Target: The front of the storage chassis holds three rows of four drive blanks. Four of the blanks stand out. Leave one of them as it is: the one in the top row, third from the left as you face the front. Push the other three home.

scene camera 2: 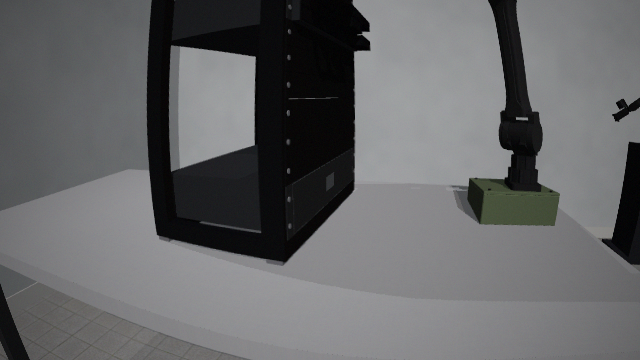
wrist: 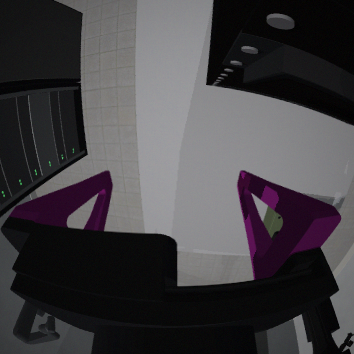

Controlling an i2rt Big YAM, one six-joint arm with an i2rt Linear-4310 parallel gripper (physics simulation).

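Places are measured from the arm's base along level axes (x left, y back, z up), in centimetres.
Pixels of known places: gripper, fingertip midpoint: (wrist: 174,177); arm's base at its link origin: (scene camera 2: 521,187).
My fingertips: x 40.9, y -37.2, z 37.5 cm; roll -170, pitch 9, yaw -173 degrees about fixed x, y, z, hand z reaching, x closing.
Observation:
Ahead of a thing's pixels: the offset from my fingertips to its middle. Level surfaces: height alone.
The black rack {dy -23.7, dx -26.0, dz -15.2 cm} (scene camera 2: 272,130) (wrist: 320,107) stands at the left of the scene view, its upper part cut off by the top edge. Two dark shapes (scene camera 2: 362,21) (scene camera 2: 363,43) jut from its front near the top; whether they are drive blanks is too dark to tell. The three rows of blanks cannot be made out in either view. In the wrist view the rack's screw-dotted front is at the upper right, with a dark block (wrist: 300,67) on it. My gripper (wrist: 174,177) is open and empty, its magenta fingers wide apart, below the rack's image. The gripper does not show in the scene view.
The arm's dark lower links (scene camera 2: 515,75) rise from a green base block (scene camera 2: 517,209) on the grey table {dz -44.9 cm} (scene camera 2: 425,260). A lower panel {dy -10.3, dx -26.4, dz -36.3 cm} (scene camera 2: 315,192) with a light square is in the rack. Another dark cabinet (wrist: 40,40) with green lights is at the wrist view's left. A dark post (scene camera 2: 629,200) stands far right.

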